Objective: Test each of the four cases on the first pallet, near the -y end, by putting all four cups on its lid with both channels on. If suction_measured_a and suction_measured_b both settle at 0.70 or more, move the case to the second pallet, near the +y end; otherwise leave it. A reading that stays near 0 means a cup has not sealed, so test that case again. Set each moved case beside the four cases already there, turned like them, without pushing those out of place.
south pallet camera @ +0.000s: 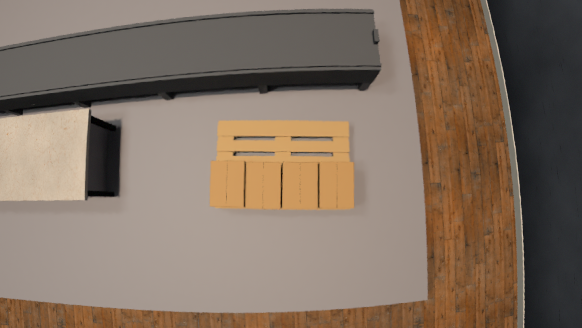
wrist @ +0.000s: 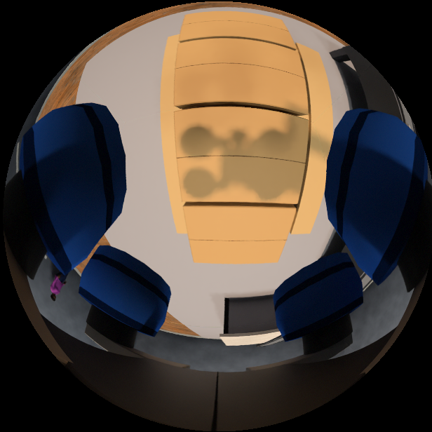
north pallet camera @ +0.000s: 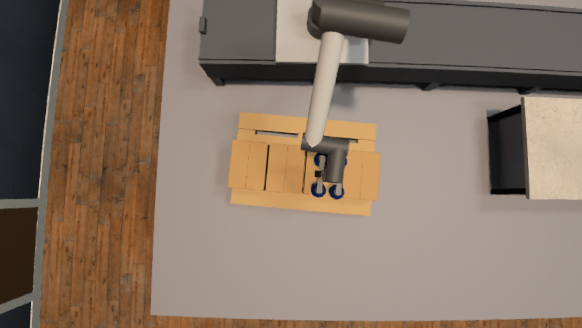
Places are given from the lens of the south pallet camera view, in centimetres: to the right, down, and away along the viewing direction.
pallet (south pallet camera: 282,130): -8, -30, 278
case (south pallet camera: 227,178): -53, 12, 252
case (south pallet camera: 263,179): -23, 13, 252
case (south pallet camera: 300,179): 8, 13, 252
